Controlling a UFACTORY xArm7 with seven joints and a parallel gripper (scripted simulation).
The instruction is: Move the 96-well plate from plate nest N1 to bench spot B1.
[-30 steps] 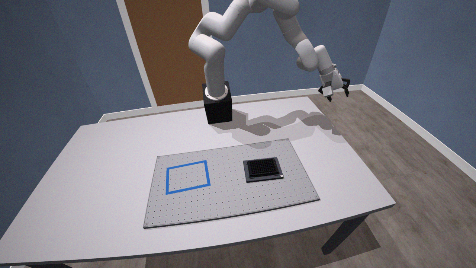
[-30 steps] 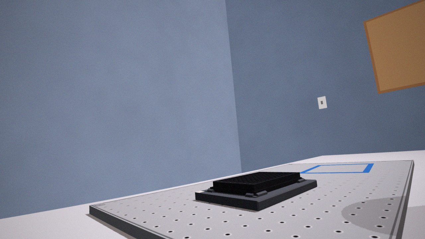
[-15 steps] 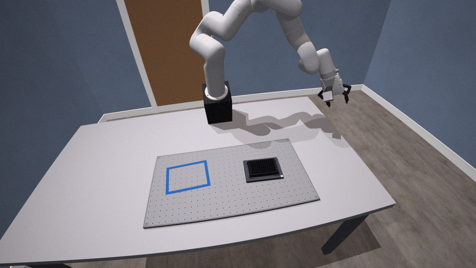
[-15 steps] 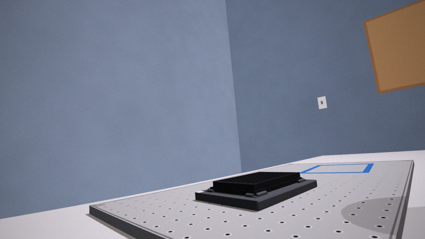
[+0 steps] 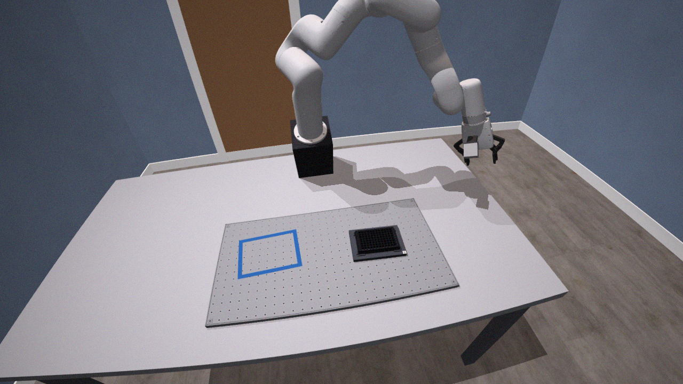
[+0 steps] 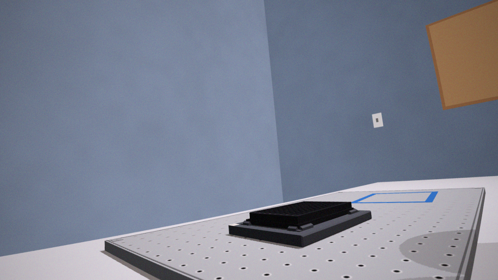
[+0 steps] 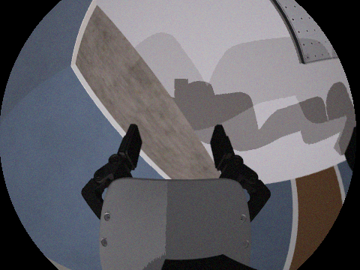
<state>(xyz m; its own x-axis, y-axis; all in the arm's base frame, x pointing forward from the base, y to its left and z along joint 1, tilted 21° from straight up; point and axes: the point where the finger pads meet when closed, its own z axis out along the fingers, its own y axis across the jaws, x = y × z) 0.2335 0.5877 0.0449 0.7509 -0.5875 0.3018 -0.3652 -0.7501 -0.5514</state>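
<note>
The black 96-well plate lies 420 mm to the right of my hand, 180 mm ahead of it and 130 mm below it. The rest, counted from my hand: dark plate nest N1: 420 mm to the right, 180 mm ahead, 140 mm below; then label: 350 mm to the right, 240 mm ahead, 140 mm below.
</note>
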